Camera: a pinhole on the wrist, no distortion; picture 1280 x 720 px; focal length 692.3 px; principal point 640.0 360.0 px. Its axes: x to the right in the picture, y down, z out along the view. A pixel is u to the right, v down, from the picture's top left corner.
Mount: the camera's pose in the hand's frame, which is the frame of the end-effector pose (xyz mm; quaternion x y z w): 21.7 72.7 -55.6 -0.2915 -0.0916 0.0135 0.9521
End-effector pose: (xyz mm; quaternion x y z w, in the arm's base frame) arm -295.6 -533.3 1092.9 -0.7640 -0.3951 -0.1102 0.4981
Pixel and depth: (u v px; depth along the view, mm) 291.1 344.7 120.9
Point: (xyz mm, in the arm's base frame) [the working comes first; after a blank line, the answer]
In the camera's frame: -60.9 -2.7 120.9

-248.8 -559.6 953.4
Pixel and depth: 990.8 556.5 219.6
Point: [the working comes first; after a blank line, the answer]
In the camera's frame: 111.3 62.3 219.6

-76.5 -445.7 922.3
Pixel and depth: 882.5 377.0 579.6
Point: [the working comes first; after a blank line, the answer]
In the camera's frame: 203.0 14.2 579.6

-17.8 -182.1 662.6
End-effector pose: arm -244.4 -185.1 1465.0 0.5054 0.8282 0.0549 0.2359
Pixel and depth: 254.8 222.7 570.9
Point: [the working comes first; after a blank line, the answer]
In the camera's frame: -317.7 -113.2 570.9

311.1 -460.1 1317.2
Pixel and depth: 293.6 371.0 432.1
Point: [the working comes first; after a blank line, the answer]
In the camera's frame: -216.2 6.9 432.1

215.0 -310.4 1428.2
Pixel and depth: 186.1 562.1 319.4
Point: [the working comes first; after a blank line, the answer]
In the camera's frame: -209.4 93.2 319.4

150.0 -259.6 1543.9
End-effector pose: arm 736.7 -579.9 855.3 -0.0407 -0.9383 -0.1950 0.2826
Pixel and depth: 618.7 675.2 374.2
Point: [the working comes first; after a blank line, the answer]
In the camera's frame: -11.5 170.4 374.2

781.4 -132.5 854.3
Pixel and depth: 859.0 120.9 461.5
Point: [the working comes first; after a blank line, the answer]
In the camera's frame: 146.0 -159.4 461.5

488.5 -223.5 637.3
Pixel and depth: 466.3 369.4 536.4
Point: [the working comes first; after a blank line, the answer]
In the camera's frame: -134.6 7.3 536.4

796.7 -99.5 595.9
